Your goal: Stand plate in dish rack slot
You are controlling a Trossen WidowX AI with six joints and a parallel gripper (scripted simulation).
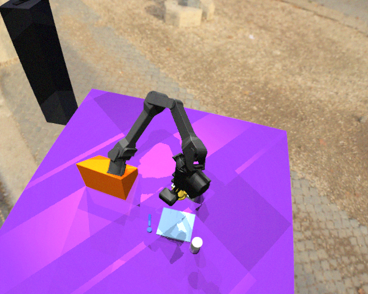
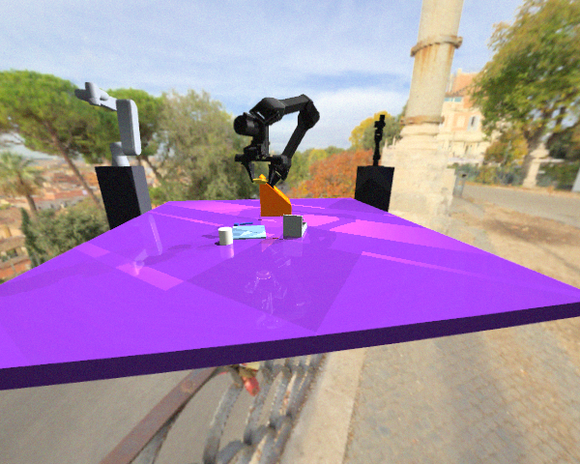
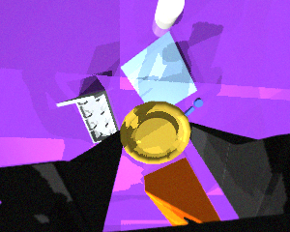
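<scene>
Right now my gripper tip is 3 cm short of the dish rack, 13 cm to the right of it and 16 cm above it. The rest, counted from my gripper tip: blue spoon 10 cm behind, 8 cm to the right, 18 cm below; then light blue mat 1 cm ahead, 6 cm to the right, 18 cm below; then yellow plate 1 cm above.
</scene>
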